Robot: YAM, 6 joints.
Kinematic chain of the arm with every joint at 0, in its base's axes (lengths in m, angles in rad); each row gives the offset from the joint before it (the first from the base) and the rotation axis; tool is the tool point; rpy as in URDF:
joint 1: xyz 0 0 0.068 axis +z
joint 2: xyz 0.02 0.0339 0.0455 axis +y
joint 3: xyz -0.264 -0.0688 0 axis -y
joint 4: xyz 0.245 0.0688 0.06 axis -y
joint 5: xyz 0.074 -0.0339 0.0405 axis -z
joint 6: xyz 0.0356 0 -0.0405 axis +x
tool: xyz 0 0 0 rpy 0 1.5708 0
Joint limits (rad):
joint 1: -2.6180..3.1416
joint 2: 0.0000..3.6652
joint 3: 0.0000..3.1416
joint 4: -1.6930..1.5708
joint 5: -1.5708..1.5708
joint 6: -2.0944..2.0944
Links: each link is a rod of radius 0.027 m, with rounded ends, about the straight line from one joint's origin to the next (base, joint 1, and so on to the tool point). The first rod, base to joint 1, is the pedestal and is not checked.
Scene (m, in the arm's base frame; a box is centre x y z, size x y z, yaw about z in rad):
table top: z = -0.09
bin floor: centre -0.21 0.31 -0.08 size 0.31 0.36 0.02 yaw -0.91
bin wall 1: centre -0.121 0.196 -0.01 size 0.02 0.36 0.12 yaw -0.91
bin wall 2: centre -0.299 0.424 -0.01 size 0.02 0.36 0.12 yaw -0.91
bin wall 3: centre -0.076 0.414 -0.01 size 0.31 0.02 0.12 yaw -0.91
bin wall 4: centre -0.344 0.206 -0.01 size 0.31 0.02 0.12 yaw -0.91
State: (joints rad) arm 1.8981 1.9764 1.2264 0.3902 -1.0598 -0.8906
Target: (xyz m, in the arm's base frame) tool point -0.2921 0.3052 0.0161
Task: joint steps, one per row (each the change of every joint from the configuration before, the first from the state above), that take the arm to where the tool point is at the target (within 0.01 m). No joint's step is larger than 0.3 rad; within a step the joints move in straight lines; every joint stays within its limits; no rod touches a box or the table.
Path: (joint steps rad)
1: 0.1819 0.2129 -0.0133 -0.0102 0.0146 0.0000
2: 0.1819 0.2130 -0.0134 -0.0103 0.0146 0.0000

